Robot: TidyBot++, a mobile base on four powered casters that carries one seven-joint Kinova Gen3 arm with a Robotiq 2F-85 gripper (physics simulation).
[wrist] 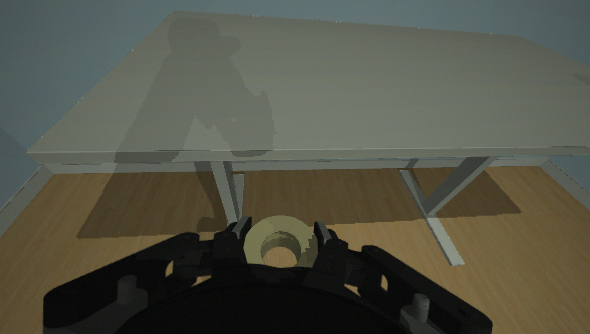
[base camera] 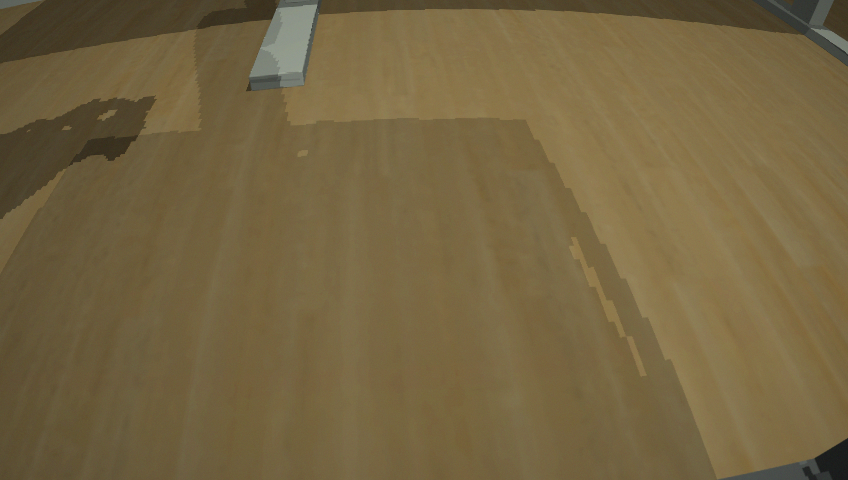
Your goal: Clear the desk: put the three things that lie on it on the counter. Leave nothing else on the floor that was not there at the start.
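Frame: origin at the arm's base, x ahead, y left, z up, level; centimetres.
Where they show: gripper, fingertip midpoint: [wrist: 282, 231].
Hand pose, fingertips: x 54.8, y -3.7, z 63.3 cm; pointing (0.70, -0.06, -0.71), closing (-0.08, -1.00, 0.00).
Each offset is from my fingertips to the top centre of the thing. "spot": to the spot under its first point. Level surfaces: height alone.
My gripper [wrist: 282, 231] is shut on a pale yellow ring {dz +2.1, dx -2.2, dy +0.2 cm} [wrist: 256, 242], a round thing with a hole through its middle, at the bottom centre of the wrist view. Wood floor shows through the hole. The gripper and ring are in front of the long grey desk {dz -7.9 cm} [wrist: 375, 100], whose near edge runs across the wrist view above them. No loose things show on the visible part of the desk top, which bears a shadow of the arm. The counter does not show in either view.
A desk foot [base camera: 288, 44] [wrist: 446, 241] lies on the wood floor, at the top left in the base camera view. Another desk leg {spot: dz -67.0, dx +50.1, dy +22.6 cm} [wrist: 226, 192] stands behind the left fingertip in the wrist view. Blue walls [wrist: 60, 50] rise beyond the desk.
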